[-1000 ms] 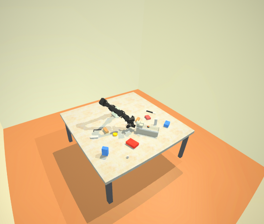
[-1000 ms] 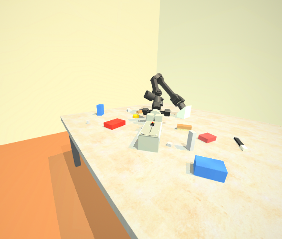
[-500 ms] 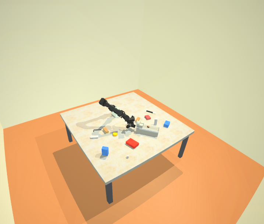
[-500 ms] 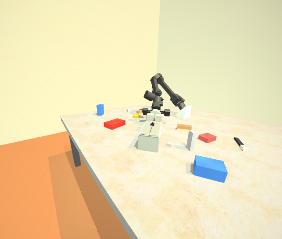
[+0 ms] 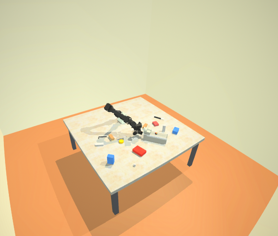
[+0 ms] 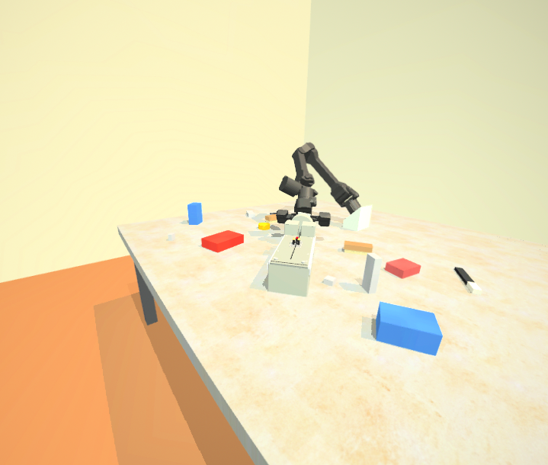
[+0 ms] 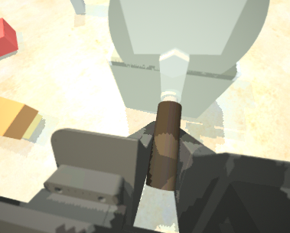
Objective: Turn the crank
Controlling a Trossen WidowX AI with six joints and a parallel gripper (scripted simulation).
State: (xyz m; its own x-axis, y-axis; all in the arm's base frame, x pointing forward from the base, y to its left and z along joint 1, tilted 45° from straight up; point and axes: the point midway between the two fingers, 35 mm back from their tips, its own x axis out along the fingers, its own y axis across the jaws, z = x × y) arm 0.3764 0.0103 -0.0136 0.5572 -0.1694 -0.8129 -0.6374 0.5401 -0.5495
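Now: the crank 4 cm above my gripper tip. From my gripper tip the other things lie so: brown crank handle 1 cm behind, 1 cm to the right, 3 cm above; red pointer 12 cm ahead, 10 cm to the left, 5 cm above; yellow disc 4 cm behind, 25 cm to the right, 2 cm below.
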